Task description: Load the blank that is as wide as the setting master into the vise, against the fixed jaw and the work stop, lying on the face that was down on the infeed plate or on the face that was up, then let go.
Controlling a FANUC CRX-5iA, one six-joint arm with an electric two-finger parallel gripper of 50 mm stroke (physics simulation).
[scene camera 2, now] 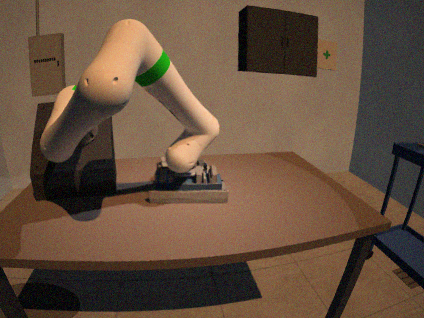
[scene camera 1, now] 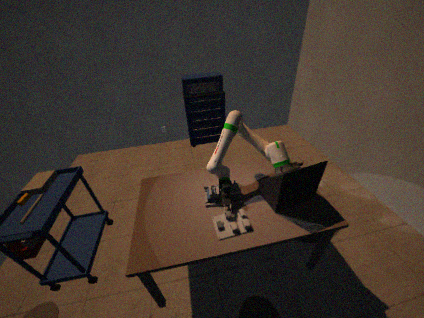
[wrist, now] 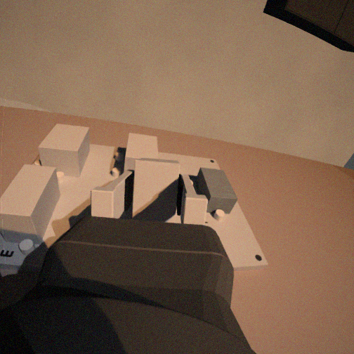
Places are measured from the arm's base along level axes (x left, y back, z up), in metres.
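Pixels of known places: gripper, fingertip midpoint: point(scene camera 1: 228, 213); arm's base, origin of the base link: point(scene camera 1: 285, 173).
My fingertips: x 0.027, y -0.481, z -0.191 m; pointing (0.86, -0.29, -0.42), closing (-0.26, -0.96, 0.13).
For each thing: its top centre in the pictures, then the offset to it from my fingertips. Level surfaces: height alone.
- infeed plate, middle of its top: point(scene camera 1: 231, 223) dz -0.053, dx +0.050, dy +0.005 m
- vise, middle of its top: point(scene camera 2: 188, 169) point(scene camera 1: 222, 187) dz +0.038, dx -0.222, dy +0.052 m
- table, its level: dz -0.061 m
My gripper point(wrist: 156, 184) point(scene camera 1: 228, 206) is shut on a pale, upright blank point(wrist: 156, 175). The gripper body hides its lower end. The infeed plate point(wrist: 240, 245) point(scene camera 1: 227, 233) shows beyond and below the fingers. A darker grey block point(wrist: 217, 190) stands on it to the right. Pale blocks stand behind the held blank point(wrist: 142, 145), at the back left point(wrist: 65, 147) and at the left point(wrist: 30, 192). I cannot tell which block is the setting master. The vise point(scene camera 1: 212, 196) point(scene camera 2: 212, 181) stands beside the plate; its jaws and stop are too small or hidden to tell apart.
A blue-grey part marked E point(wrist: 12, 252) shows at the wrist view's lower left. Small pins stand by the blocks. A dark panelled box point(scene camera 1: 300, 187) point(scene camera 2: 75, 165) stands on the table point(scene camera 1: 170, 225) point(scene camera 2: 280, 215). A blue cart point(scene camera 1: 75, 212) stands off the table.
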